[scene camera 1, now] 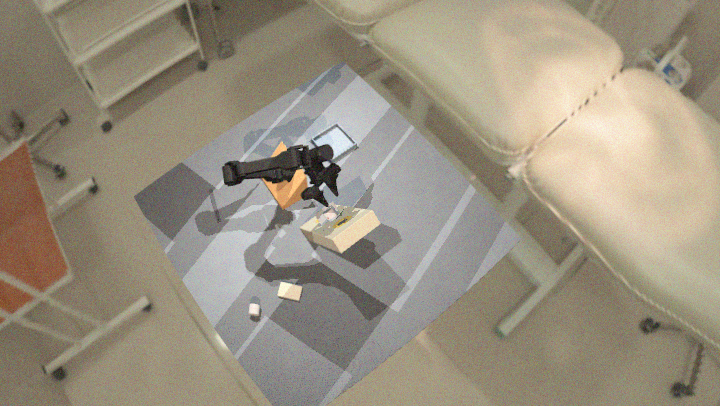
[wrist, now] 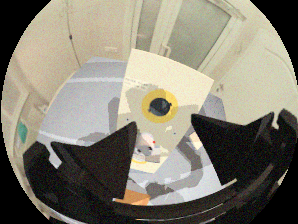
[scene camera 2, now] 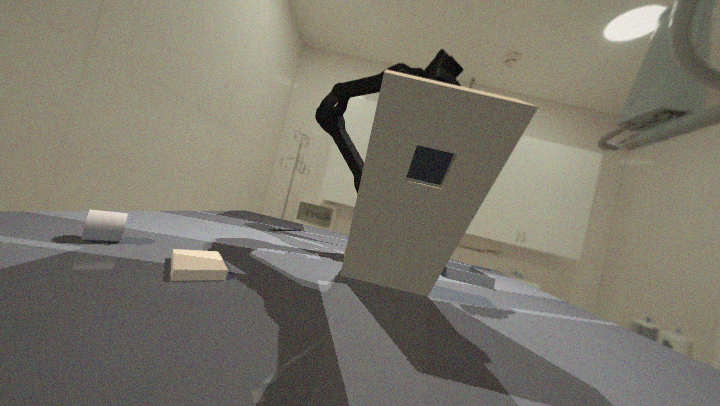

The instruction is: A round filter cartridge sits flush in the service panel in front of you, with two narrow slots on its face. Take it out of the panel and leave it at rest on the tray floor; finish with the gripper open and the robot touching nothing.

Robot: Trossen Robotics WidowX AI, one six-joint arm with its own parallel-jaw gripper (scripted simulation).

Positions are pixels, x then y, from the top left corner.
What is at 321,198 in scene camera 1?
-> My gripper.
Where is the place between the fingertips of my gripper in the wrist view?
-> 164,121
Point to a square tray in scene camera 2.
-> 453,270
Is my gripper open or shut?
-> Open.
